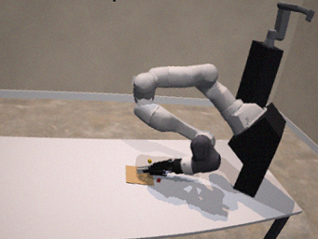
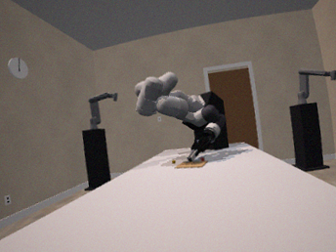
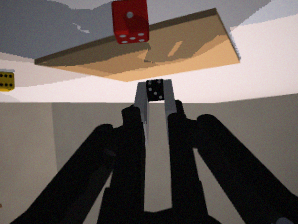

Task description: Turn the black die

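Right now my hand is 4 cm above the tan mat, 1 cm to the left of it and 1 cm short of it. The rest, counted from my hand: yellow die (11 cm to the right, 9 cm behind, 4 cm below); black die (2 cm to the right, 2 cm below, 2 cm ahead); red die (7 cm behind, 5 cm to the left, 4 cm below).
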